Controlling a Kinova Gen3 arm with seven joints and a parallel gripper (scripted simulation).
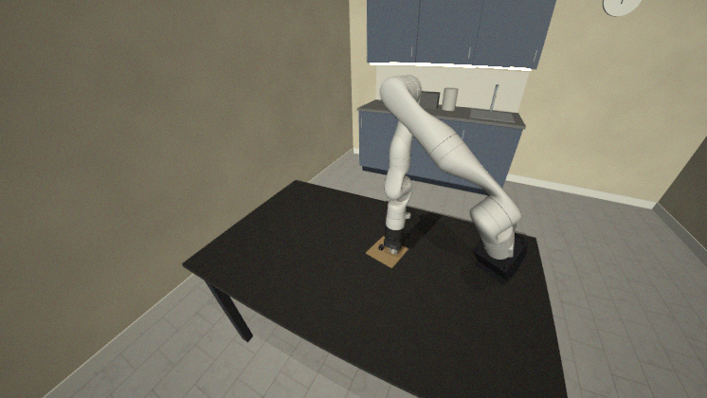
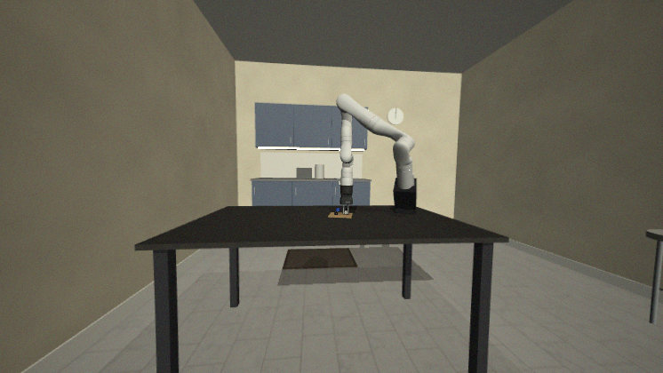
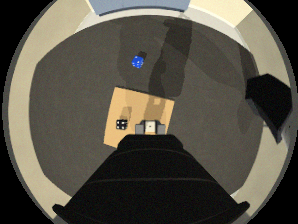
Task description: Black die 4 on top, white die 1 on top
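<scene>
My hand is 1 cm above the white die. Also, from my hand: tan mat: 3 cm below, 3 cm ahead; black die: 6 cm ahead, 1 cm to the left, 1 cm below; blue die: 14 cm to the right, 5 cm ahead, 2 cm below.
</scene>
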